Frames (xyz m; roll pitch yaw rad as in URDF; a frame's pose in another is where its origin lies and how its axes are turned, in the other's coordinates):
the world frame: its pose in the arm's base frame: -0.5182 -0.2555 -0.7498 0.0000 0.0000 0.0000
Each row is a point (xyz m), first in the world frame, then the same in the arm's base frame.
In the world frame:
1: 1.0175 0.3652 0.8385
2: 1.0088 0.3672 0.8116
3: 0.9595 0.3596 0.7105
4: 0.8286 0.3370 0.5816
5: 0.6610 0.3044 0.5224
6: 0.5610 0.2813 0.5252
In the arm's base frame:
1: 0.4993 0.1097 0.0887
2: 0.4906 0.1117 0.0618
3: 0.4413 0.1041 -0.0393
4: 0.3104 0.0815 -0.1682
5: 0.1428 0.0489 -0.2274
6: 0.0428 0.0258 -0.2246

